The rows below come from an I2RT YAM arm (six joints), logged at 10 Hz.
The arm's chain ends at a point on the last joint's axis. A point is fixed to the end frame.
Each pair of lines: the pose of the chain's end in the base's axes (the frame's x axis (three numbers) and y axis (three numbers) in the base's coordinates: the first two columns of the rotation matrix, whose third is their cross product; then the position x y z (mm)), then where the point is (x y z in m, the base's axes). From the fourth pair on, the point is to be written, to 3 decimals.
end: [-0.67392 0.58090 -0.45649 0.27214 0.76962 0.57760 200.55 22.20 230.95]
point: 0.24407 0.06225 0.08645
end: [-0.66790 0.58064 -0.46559 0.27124 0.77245 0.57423 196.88 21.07 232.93]
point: 0.24166 0.05991 0.08848
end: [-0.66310 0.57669 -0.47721 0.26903 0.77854 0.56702 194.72 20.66 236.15]
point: 0.24063 0.05768 0.09158
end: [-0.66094 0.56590 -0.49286 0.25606 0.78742 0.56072 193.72 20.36 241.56]
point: 0.241 0.056 0.097
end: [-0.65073 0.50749 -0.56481 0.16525 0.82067 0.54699 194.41 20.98 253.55]
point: 0.251 0.054 0.112
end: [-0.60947 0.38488 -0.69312 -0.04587 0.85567 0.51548 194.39 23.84 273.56]
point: 0.269 0.060 0.141
